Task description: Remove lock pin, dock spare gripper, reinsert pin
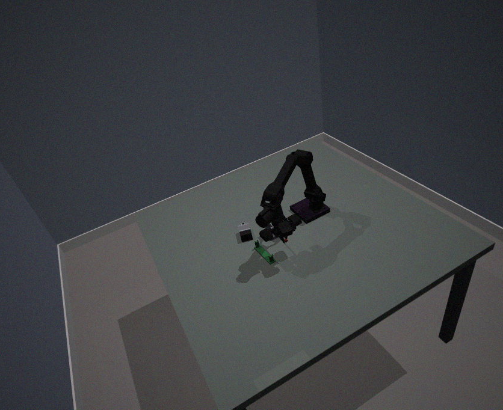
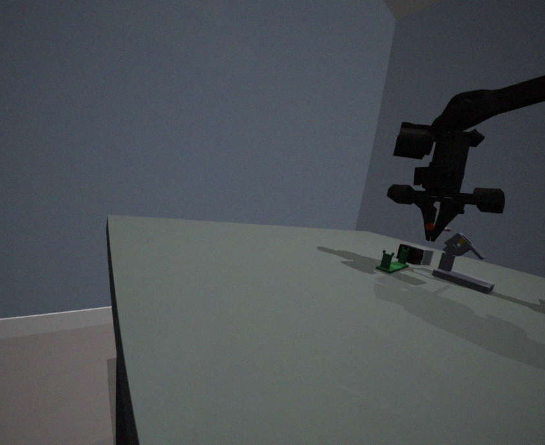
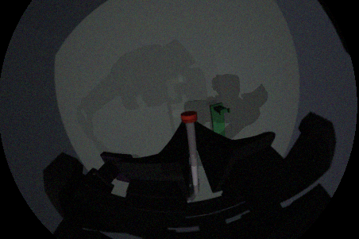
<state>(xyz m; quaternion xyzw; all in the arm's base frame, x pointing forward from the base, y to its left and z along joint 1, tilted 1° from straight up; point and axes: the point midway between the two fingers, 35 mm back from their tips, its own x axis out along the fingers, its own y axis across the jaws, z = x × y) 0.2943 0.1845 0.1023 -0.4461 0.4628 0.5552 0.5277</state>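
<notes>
Now: the green cradle 8 cm ahead of my gripper tip, 7 cm to the right of it and 6 cm below it. The rest, counted from my gripper tip: grey mount 17 cm to the right, 4 cm below, 2 cm behind; spare gripper 26 cm to the right, 10 cm ahead, 7 cm below.
</notes>
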